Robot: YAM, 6 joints.
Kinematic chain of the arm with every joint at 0, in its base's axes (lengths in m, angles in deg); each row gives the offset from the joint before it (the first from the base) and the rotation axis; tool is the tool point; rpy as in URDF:
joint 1: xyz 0 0 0.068 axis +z
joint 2: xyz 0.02 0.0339 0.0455 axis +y
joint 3: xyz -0.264 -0.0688 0 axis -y
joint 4: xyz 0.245 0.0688 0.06 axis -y
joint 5: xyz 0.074 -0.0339 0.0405 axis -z
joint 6: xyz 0.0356 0 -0.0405 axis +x
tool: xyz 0 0 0 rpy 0 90 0
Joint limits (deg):
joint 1: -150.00..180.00
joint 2: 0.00..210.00
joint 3: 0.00..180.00
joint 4: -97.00..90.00
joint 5: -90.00..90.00
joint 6: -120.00..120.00
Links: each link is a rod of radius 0.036 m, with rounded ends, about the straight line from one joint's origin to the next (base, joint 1, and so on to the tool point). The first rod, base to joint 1, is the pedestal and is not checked.
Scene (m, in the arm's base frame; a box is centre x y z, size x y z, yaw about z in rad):
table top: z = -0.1
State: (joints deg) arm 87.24 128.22 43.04 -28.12 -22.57 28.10
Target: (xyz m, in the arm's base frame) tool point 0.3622 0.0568 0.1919
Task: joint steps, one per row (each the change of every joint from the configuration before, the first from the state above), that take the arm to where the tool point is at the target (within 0.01 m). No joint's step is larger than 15 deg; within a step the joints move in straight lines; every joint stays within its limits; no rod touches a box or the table.
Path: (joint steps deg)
1: -13.31 -4.46 4.00 0.84 1.14 0.00
2: -13.30 -4.47 3.99 0.83 1.14 0.00
3: -13.31 -4.46 4.00 0.84 1.14 0.00
4: -13.30 -4.46 3.99 0.84 1.15 0.00
5: -13.31 -4.47 4.00 0.83 1.14 0.00
6: -13.31 -4.46 3.99 0.84 1.14 0.00

